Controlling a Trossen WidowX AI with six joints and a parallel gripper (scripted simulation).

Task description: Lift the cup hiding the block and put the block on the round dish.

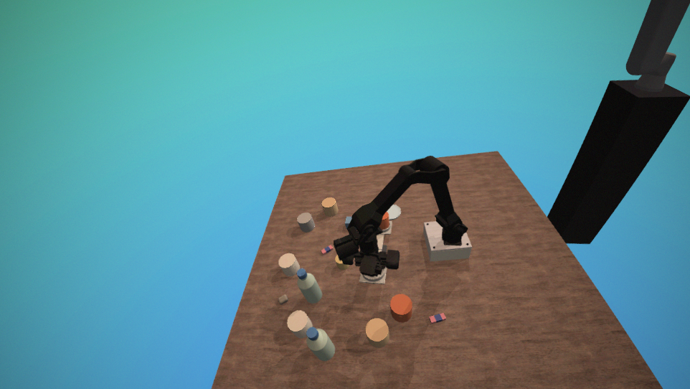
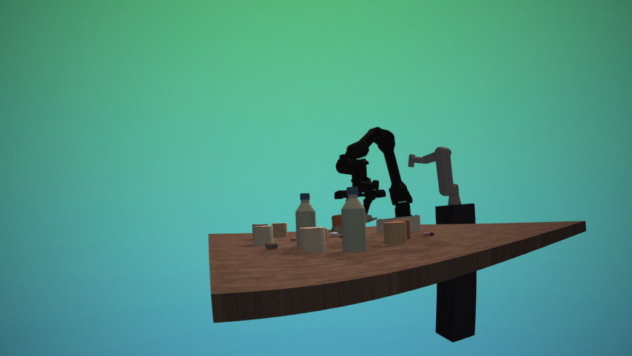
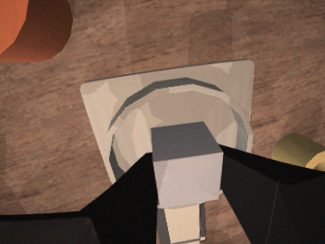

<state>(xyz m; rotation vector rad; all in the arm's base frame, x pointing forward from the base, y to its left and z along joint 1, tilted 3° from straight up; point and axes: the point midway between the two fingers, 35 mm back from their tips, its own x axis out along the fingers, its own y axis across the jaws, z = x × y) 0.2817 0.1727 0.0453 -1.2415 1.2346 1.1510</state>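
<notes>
The pale round dish lies 3 cm behind my gripper tip, 37 cm to the right of it and 8 cm below it. Also, from my gripper tip: orange cup (10 cm behind, 12 cm to the left, 5 cm below); then grey block (right at my gripper tip); then yellow ring (14 cm ahead, 6 cm to the right, 6 cm below).
</notes>
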